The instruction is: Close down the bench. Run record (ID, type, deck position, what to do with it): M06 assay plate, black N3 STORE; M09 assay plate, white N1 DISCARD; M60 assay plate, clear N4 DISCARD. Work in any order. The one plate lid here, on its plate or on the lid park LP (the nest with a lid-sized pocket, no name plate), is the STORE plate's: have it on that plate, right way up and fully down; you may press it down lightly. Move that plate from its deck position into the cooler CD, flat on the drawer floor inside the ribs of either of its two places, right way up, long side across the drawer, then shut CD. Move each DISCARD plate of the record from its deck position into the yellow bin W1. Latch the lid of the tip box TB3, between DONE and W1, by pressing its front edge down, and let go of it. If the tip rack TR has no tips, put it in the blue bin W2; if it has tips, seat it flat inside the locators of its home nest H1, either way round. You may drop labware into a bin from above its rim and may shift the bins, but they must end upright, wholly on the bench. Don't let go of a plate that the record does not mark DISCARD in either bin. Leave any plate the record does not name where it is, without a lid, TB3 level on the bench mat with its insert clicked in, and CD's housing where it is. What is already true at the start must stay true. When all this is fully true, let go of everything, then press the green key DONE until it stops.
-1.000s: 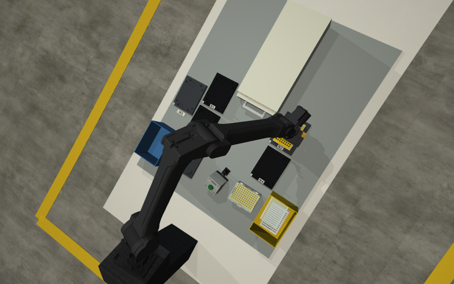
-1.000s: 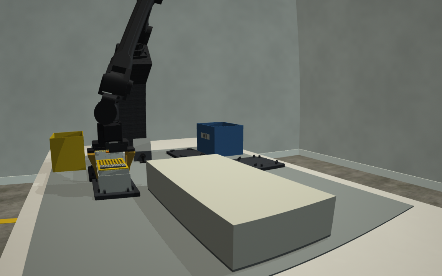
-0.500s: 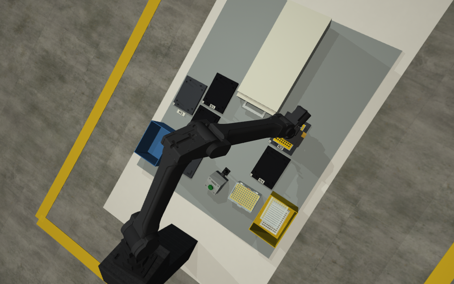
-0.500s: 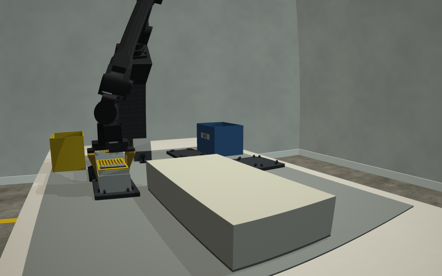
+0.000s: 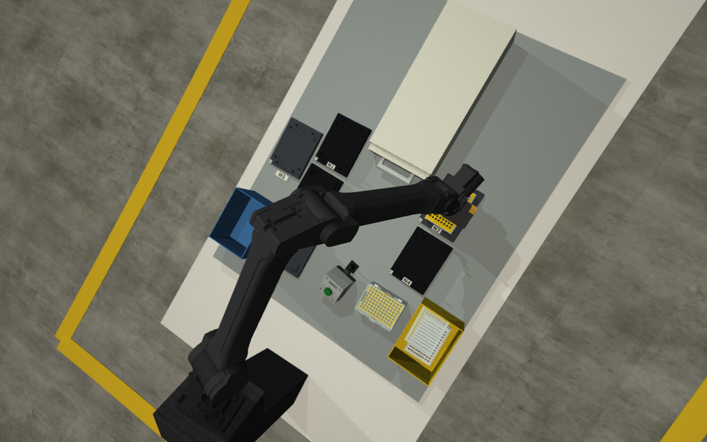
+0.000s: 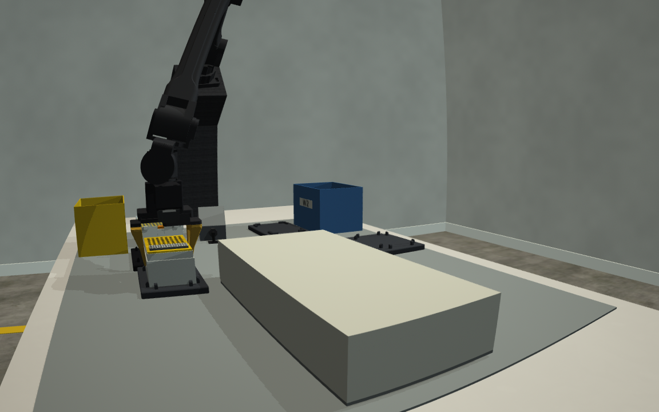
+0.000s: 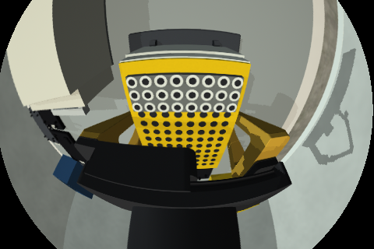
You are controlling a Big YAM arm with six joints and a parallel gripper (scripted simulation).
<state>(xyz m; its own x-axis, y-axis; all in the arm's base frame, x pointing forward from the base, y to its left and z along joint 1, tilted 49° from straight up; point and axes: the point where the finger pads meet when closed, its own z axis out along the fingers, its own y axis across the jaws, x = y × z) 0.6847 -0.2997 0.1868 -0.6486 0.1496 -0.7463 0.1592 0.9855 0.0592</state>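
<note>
Right now my hand is 4 cm above the nest N2. From my hand the other things lie so: nest N4 (17 cm behind, 4 cm below, 3 cm to the left); then yellow tip rack (1 cm behind, 1 cm above); then black plate (16 cm to the left, 16 cm ahead, 2 cm below).
</note>
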